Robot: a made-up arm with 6 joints. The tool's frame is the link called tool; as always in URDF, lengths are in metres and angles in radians.
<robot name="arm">
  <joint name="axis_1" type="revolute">
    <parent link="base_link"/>
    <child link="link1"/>
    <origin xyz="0 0 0.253"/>
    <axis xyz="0 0 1"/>
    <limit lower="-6.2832" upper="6.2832" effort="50" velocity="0.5"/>
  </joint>
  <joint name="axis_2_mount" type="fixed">
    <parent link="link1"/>
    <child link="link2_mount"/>
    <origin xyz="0 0 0"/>
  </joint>
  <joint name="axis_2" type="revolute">
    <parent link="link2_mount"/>
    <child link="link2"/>
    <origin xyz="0 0 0" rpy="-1.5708 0 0"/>
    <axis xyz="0 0 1"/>
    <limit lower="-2.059" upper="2.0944" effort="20" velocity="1.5"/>
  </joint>
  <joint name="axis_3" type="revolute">
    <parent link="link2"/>
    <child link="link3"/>
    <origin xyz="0.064 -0.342 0"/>
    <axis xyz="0 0 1"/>
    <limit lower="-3.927" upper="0.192" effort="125" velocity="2.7"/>
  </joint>
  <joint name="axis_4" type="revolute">
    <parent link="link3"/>
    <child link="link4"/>
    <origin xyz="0.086 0.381 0" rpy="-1.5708 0 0"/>
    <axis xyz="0 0 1"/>
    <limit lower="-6.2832" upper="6.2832" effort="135" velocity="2.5"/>
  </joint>
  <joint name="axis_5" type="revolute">
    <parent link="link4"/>
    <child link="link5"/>
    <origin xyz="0 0 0" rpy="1.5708 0 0"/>
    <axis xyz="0 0 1"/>
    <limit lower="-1.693" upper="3.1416" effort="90" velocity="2.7"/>
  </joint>
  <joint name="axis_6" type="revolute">
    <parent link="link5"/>
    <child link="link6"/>
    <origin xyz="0.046 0.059 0" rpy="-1.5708 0 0"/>
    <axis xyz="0 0 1"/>
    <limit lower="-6.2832" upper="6.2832" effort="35" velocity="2.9"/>
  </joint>
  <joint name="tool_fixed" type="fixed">
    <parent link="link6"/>
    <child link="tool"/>
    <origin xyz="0 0 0"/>
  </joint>
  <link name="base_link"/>
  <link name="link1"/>
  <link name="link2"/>
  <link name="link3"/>
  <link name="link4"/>
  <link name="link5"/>
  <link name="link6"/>
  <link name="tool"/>
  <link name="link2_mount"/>
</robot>
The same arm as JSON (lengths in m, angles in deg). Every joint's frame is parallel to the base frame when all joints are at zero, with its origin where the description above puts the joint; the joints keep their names.
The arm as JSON. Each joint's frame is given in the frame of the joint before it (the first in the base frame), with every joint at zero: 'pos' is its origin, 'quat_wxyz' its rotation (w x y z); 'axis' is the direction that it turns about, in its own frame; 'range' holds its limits. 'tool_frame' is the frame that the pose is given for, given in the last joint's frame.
{
  "length_unit": "m",
  "angle_unit": "deg",
  "joints": [
    {
      "joint": "axis_1",
      "pos": [
        0.0,
        0.0,
        0.253
      ],
      "quat_wxyz": [
        1.0,
        0.0,
        0.0,
        0.0
      ],
      "axis": "+z",
      "range": [
        -360.0,
        360.0
      ]
    },
    {
      "joint": "axis_2",
      "pos": [
        0.0,
        0.0,
        0.0
      ],
      "quat_wxyz": [
        1.0,
        0.0,
        0.0,
        0.0
      ],
      "axis": "+y",
      "range": [
        -117.97,
        120.0
      ]
    },
    {
      "joint": "axis_3",
      "pos": [
        0.064,
        0.0,
        0.342
      ],
      "quat_wxyz": [
        1.0,
        0.0,
        0.0,
        0.0
      ],
      "axis": "+y",
      "range": [
        -225.0,
        11.0
      ]
    },
    {
      "joint": "axis_4",
      "pos": [
        0.086,
        0.0,
        -0.381
      ],
      "quat_wxyz": [
        1.0,
        0.0,
        0.0,
        0.0
      ],
      "axis": "-z",
      "range": [
        -360.0,
        360.0
      ]
    },
    {
      "joint": "axis_5",
      "pos": [
        0.0,
        0.0,
        0.0
      ],
      "quat_wxyz": [
        1.0,
        0.0,
        0.0,
        0.0
      ],
      "axis": "+y",
      "range": [
        -97.0,
        180.0
      ]
    },
    {
      "joint": "axis_6",
      "pos": [
        0.046,
        0.0,
        -0.059
      ],
      "quat_wxyz": [
        1.0,
        0.0,
        0.0,
        0.0
      ],
      "axis": "-z",
      "range": [
        -360.0,
        360.0
      ]
    }
  ],
  "tool_frame": {
    "pos": [
      0.0,
      0.0,
      0.0
    ],
    "quat_wxyz": [
      0.000004,
      0.999996,
      0.0,
      0.0
    ]
  }
}

